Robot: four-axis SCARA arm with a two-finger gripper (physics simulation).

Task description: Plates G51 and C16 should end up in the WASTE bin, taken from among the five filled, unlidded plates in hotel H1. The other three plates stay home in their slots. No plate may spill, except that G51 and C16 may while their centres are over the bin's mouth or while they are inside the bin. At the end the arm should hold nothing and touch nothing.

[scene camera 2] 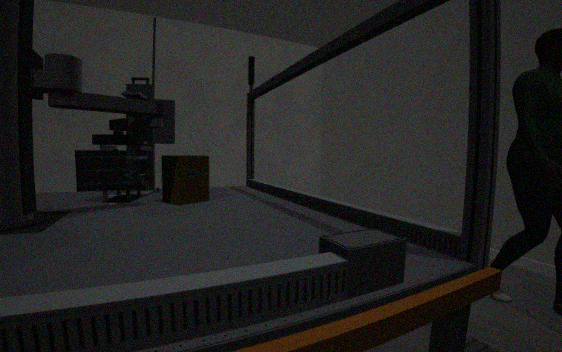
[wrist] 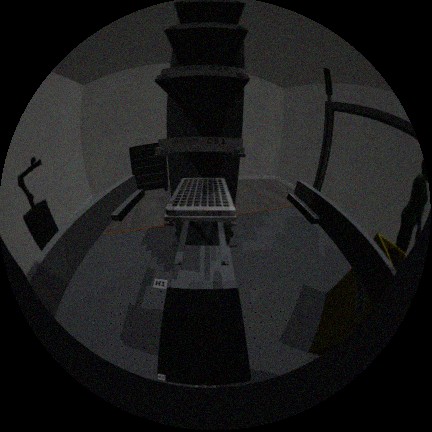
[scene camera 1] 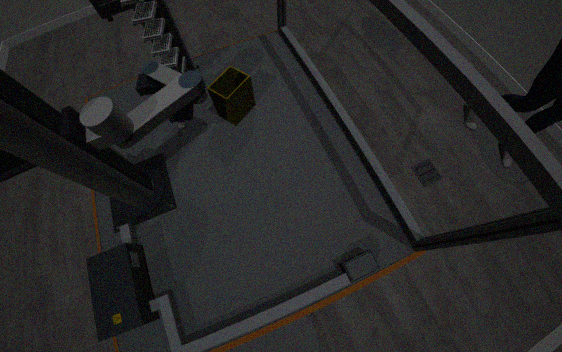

The pictures show: my gripper, a hotel H1 and a cabinet.
My gripper is seen too in the wrist view.
